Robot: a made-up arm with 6 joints.
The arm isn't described. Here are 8 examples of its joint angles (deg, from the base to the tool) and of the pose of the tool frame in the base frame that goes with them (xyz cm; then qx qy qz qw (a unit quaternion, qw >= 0)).
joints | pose
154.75 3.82 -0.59 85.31 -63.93 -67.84 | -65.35 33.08 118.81 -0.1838 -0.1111 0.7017 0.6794
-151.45 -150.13 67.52 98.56 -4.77 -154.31 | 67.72 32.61 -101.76 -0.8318 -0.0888 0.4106 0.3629
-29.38 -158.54 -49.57 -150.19 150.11 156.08 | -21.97 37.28 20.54 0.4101 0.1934 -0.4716 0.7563
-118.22 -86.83 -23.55 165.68 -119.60 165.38 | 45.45 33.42 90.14 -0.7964 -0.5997 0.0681 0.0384
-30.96 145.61 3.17 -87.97 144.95 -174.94 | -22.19 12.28 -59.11 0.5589 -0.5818 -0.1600 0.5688
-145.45 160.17 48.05 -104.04 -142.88 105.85 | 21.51 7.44 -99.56 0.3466 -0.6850 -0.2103 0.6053
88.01 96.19 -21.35 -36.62 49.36 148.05 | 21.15 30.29 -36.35 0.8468 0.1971 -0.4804 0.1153
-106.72 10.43 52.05 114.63 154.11 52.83 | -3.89 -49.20 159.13 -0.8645 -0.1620 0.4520 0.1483
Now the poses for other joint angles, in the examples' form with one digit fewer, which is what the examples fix.
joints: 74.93 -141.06 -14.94 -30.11 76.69 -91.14
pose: 1.0 -79.4 26.3 -0.379 0.447 -0.413 0.697
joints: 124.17 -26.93 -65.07 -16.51 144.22 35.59
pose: 12.1 24.8 44.4 0.540 -0.495 0.323 0.599
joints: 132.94 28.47 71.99 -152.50 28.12 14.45
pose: -79.0 52.3 127.5 0.513 0.792 0.331 0.022
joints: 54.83 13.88 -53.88 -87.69 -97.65 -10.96
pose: 12.4 15.9 26.0 -0.263 -0.958 -0.110 0.026
